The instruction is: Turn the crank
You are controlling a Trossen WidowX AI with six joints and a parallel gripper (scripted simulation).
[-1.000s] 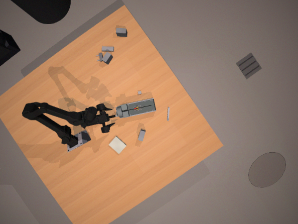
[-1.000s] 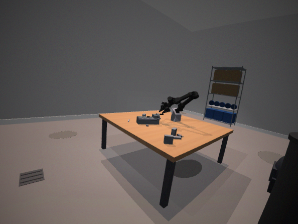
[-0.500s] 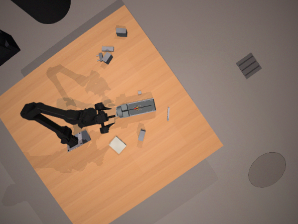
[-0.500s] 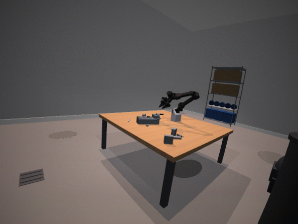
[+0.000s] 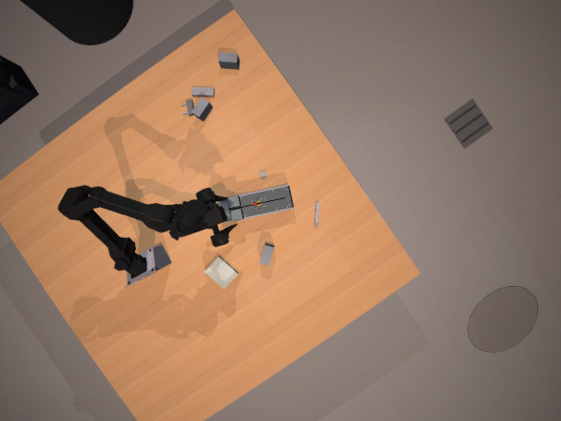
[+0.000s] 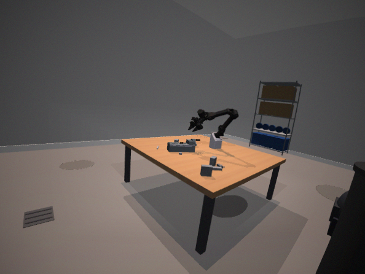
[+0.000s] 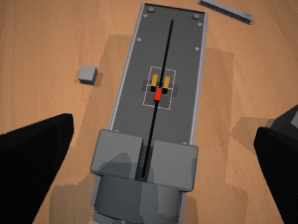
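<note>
Right now the red pointer is 120 mm below my gripper tip, 70 mm ahead of it and 10 mm to the right of it. Also, from my gripper tip: white square plate: 190 mm below, 180 mm to the right, 180 mm behind; small grey cube: 200 mm below, 150 mm ahead, 80 mm to the left; dark crank handle: 100 mm behind, 90 mm below, 20 mm to the left.
</note>
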